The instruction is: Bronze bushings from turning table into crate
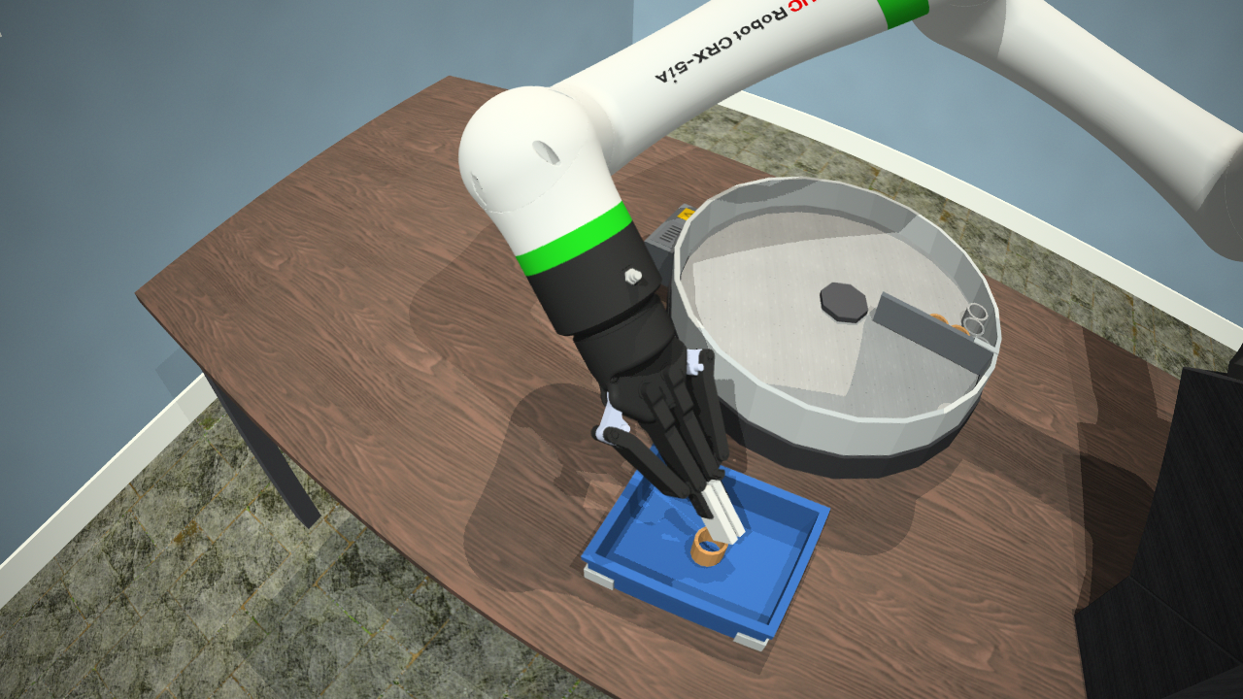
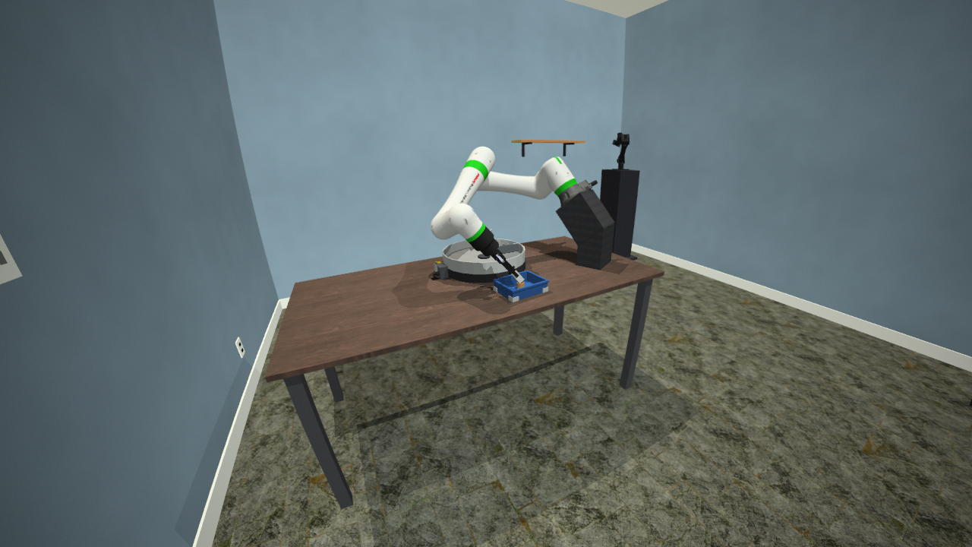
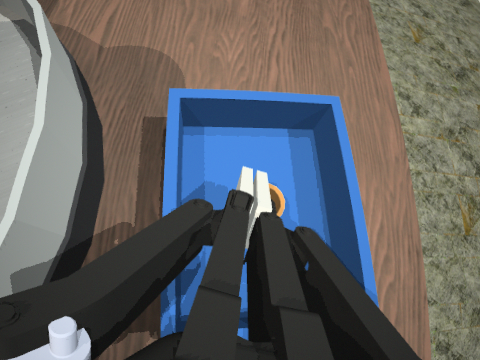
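The blue crate lies 40 mm below my hand, 20 mm to the left of it and 10 mm behind it. From my hand the other things lie so: grey turning table (330 mm to the right, 40 mm ahead, 10 mm below).
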